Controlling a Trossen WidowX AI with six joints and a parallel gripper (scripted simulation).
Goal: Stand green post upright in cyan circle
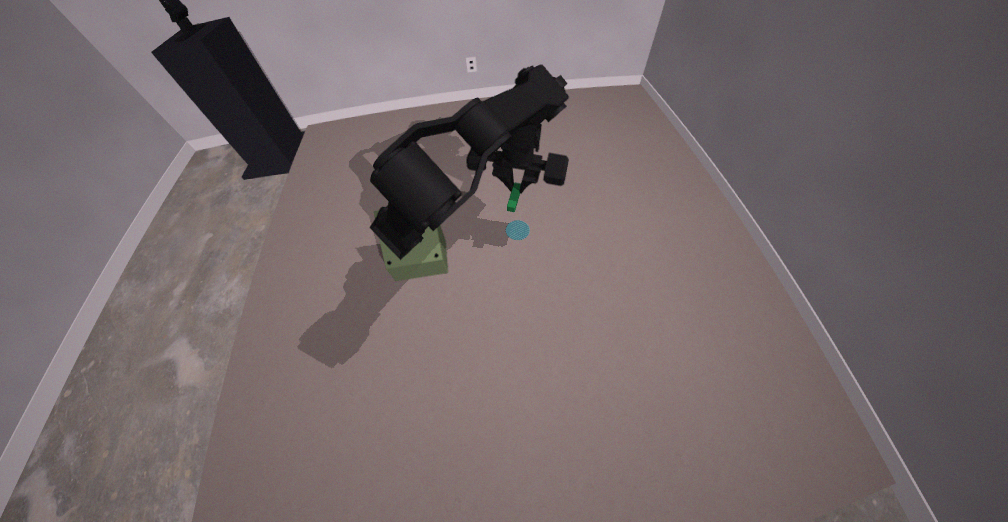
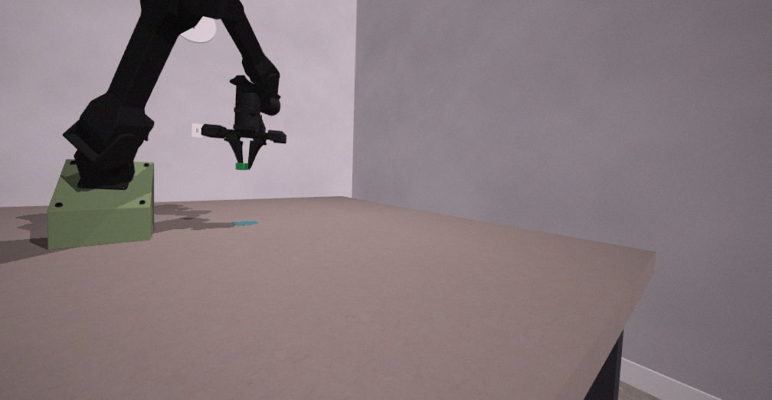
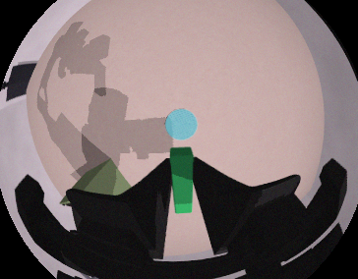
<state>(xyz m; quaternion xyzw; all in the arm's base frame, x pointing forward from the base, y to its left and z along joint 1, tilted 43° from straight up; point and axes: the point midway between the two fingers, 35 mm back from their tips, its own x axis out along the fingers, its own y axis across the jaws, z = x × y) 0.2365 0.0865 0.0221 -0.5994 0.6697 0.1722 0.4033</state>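
The cyan circle lies 180 mm below my hand. The rest, counted from my hand: green post (10 mm behind, 20 mm to the right, 30 mm below).
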